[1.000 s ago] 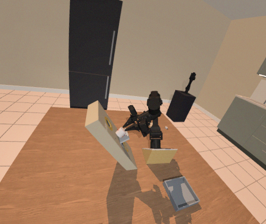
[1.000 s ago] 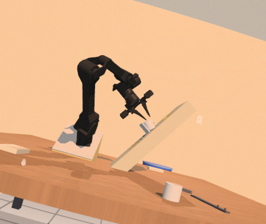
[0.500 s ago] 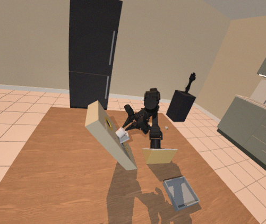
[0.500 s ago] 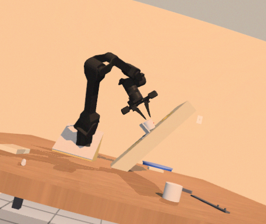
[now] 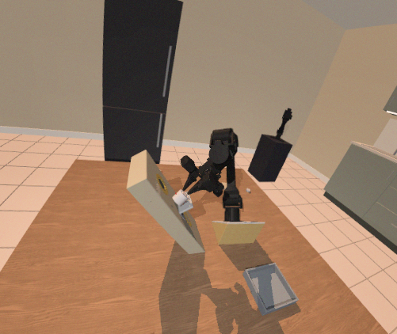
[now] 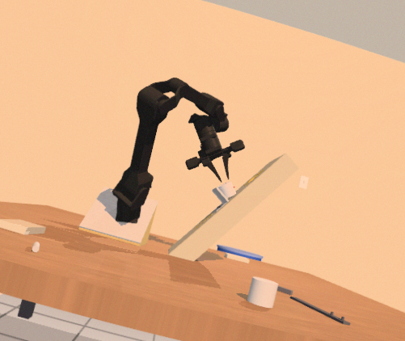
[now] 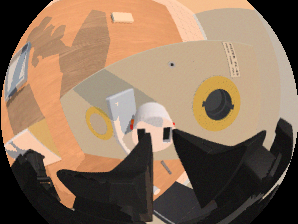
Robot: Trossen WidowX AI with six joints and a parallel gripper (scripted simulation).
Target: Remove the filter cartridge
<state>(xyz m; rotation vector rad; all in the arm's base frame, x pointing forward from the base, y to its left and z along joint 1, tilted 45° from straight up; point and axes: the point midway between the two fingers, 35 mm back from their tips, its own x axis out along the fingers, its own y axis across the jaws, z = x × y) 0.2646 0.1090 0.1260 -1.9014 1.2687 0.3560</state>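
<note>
The filter cartridge is 10 mm ahead of my gripper tip and 20 mm below it. From my gripper tip the other things lie so: peg 350 mm behind, 510 mm to the right, 240 mm below; then tray 300 mm behind, 300 mm to the left, 240 mm below.
</note>
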